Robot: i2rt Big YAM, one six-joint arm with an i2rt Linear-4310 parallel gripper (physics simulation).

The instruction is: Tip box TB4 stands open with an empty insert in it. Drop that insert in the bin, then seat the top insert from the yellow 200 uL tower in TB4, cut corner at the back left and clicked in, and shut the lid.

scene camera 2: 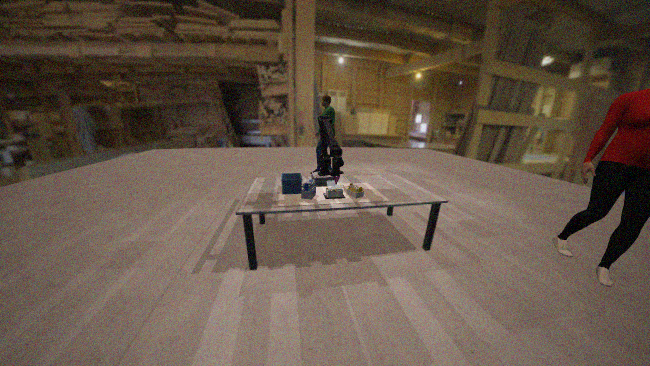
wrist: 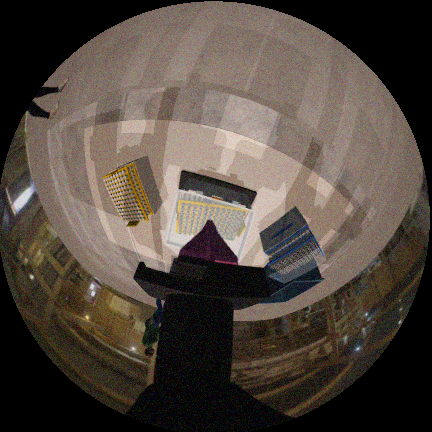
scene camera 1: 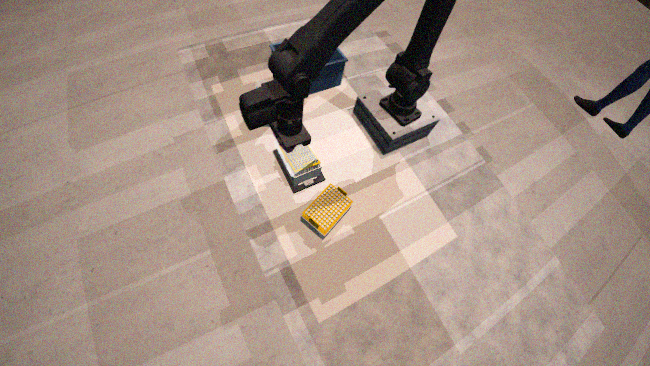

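Tip box TB4 [scene camera 1: 305, 179] [scene camera 2: 334, 193] stands on a dark base. A yellow-edged insert [scene camera 1: 301, 159] [wrist: 192, 215] full of tips is at its top. It looks pale, as if seen through the translucent lid, and looks slightly skewed to the box in scene camera 1. I cannot tell whether it is clicked in or the lid fully shut. My gripper [scene camera 2: 337, 182] [wrist: 208, 222] is shut and empty, its purple fingers over TB4, hiding part of it; contact is unclear. The yellow 200 uL tower [scene camera 1: 327, 207] [scene camera 2: 356, 190] [wrist: 127, 192] stands beside TB4.
The blue bin [scene camera 1: 327, 75] [scene camera 2: 291, 183] [wrist: 300, 289] stands behind; its inside is hidden. A tip tower with blue inserts [scene camera 2: 308, 190] [wrist: 286, 232] stands on TB4's other side from the yellow tower. The arm's grey base block [scene camera 1: 370, 112] is behind to the right in scene camera 1.
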